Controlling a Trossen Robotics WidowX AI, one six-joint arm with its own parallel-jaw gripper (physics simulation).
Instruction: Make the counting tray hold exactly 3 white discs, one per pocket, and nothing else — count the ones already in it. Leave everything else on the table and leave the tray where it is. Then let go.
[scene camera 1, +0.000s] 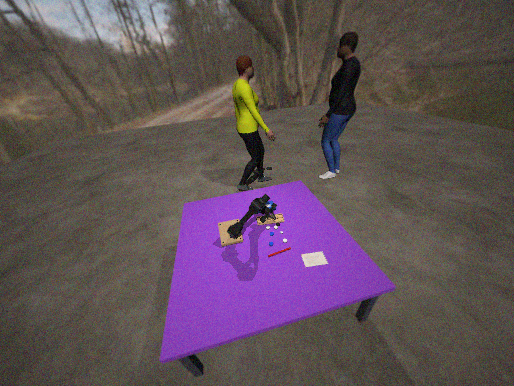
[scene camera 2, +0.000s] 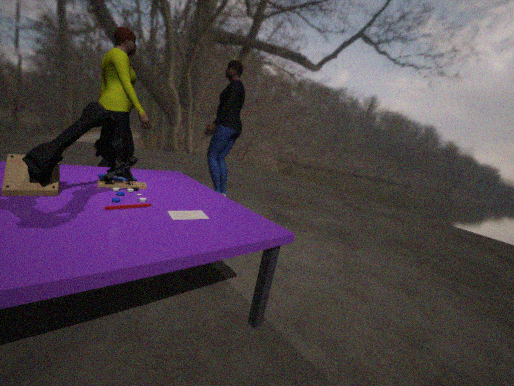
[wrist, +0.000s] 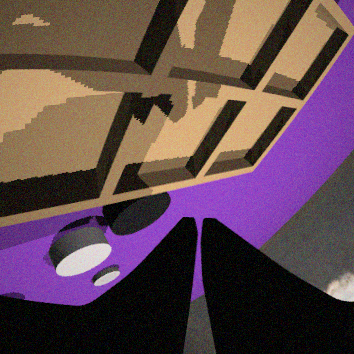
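Note:
The wooden counting tray (scene camera 1: 280, 219) (scene camera 2: 141, 185) (wrist: 225, 178) has rows of pockets. No disc shows in the parts of its pockets visible in the wrist view; others are cut off or in dark shadow. My gripper (scene camera 1: 265, 218) (scene camera 2: 121, 176) (wrist: 196, 229) is shut with nothing seen between its fingertips, over the tray area. White discs (scene camera 1: 285, 240) (scene camera 2: 143, 199) (wrist: 83, 260) lie on the table in front of the tray, with a smaller white piece (scene camera 1: 281, 232) (scene camera 2: 139, 194) (wrist: 106, 276). A black disc (scene camera 1: 278, 224) (wrist: 142, 215) lies close to the tray's edge.
Two blue discs (scene camera 1: 271, 244) (scene camera 2: 115, 200) lie in front of the tray. A red bar (scene camera 1: 279, 252) (scene camera 2: 128, 206) and a pale sheet (scene camera 1: 314, 259) (scene camera 2: 188, 215) lie farther forward. Something blue (scene camera 1: 270, 205) (scene camera 2: 103, 177) shows behind the gripper. Two people stand beyond the table.

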